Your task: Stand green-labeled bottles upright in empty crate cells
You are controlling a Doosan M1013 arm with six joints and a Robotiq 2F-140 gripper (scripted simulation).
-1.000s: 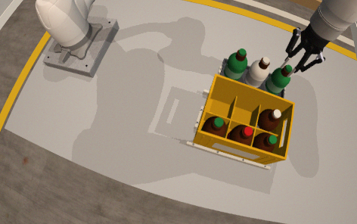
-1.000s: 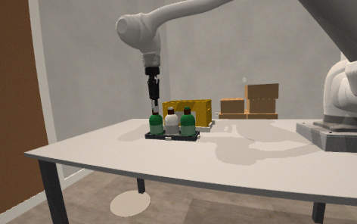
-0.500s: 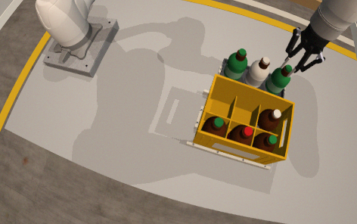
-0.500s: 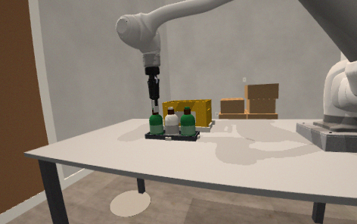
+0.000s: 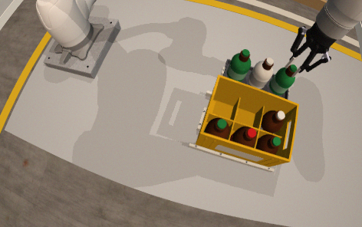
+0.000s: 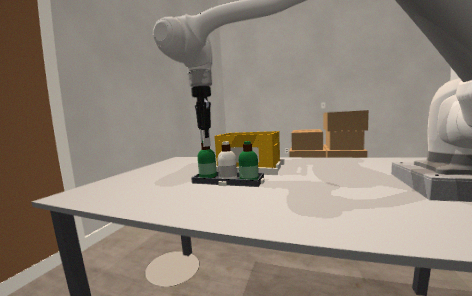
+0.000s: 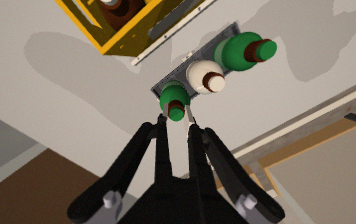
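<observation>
My gripper is now 9 cm past the white-labeled bottle, 1 cm to the left of it and 9 cm above it. The rest, counted from my hand: brown bottle 2 cm behind, 19 cm to the right, 9 cm below; then yellow crate 11 cm behind, 23 cm to the right, 9 cm below; then dark tray 9 cm behind, 1 cm to the right, 17 cm below.
</observation>
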